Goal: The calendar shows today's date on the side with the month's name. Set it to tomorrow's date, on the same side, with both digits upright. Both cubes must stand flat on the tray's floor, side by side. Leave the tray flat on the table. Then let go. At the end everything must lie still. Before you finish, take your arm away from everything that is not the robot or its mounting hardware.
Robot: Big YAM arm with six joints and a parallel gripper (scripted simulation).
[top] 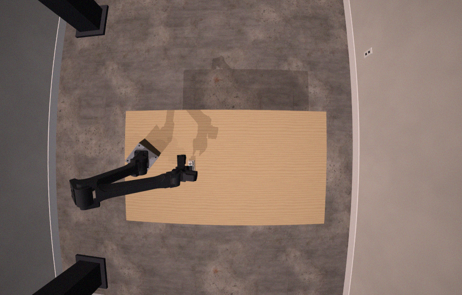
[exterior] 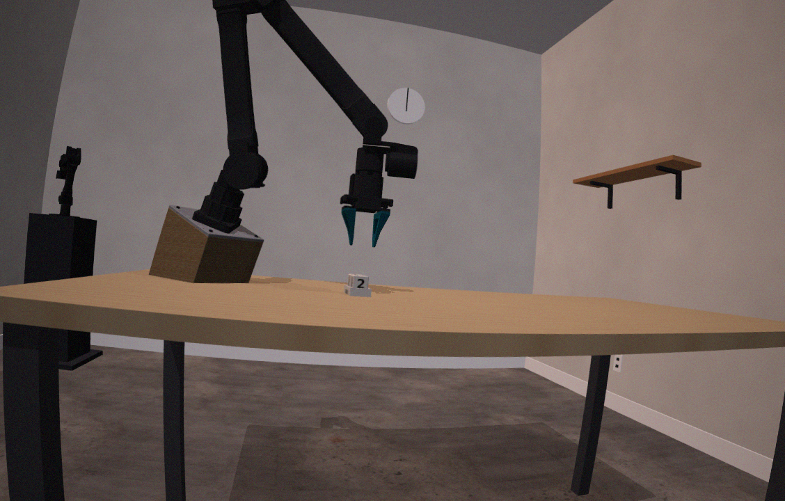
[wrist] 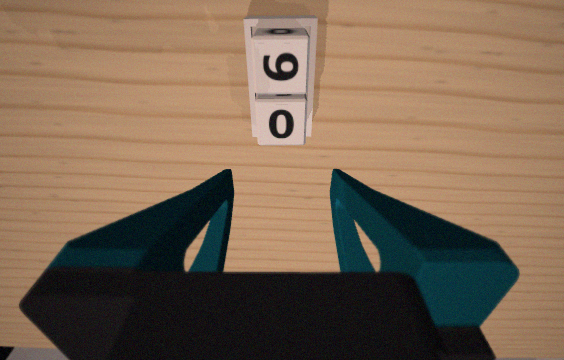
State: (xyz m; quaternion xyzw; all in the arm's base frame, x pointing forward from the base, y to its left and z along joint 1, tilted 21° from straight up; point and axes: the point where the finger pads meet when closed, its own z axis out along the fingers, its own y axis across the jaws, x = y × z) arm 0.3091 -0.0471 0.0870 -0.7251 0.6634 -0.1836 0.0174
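Now: hand 90 mm above the cube. The rest, counted from my hand: white tray (20 mm to the left, 100 mm below).
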